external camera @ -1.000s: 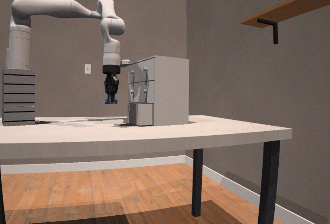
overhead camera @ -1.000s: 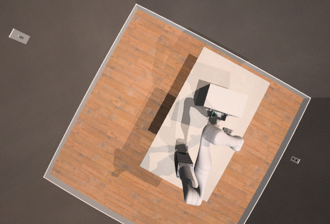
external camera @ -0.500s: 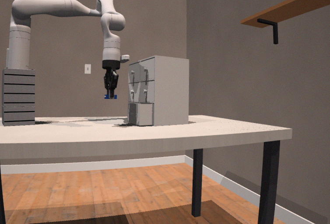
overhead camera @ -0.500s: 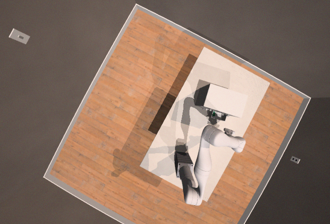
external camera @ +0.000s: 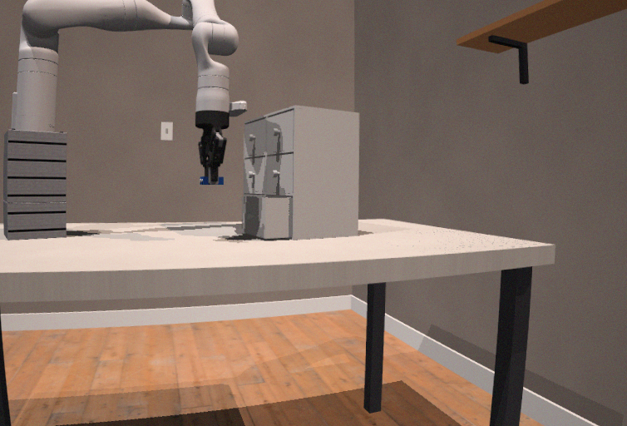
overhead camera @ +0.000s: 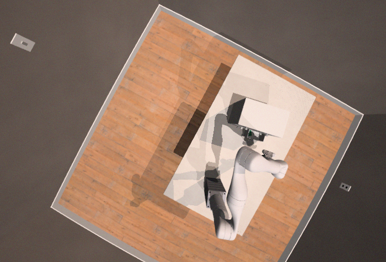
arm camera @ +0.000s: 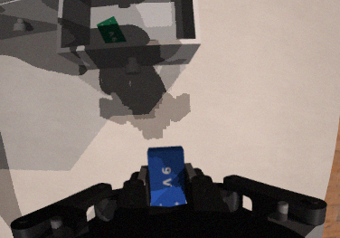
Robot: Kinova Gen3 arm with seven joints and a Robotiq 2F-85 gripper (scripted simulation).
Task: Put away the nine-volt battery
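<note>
Now: hand 10 mm past the blue nine-volt battery and 10 mm above it. From my hand the other things lie so: green block 140 mm ahead, 120 mm to the left, 130 mm below.
</note>
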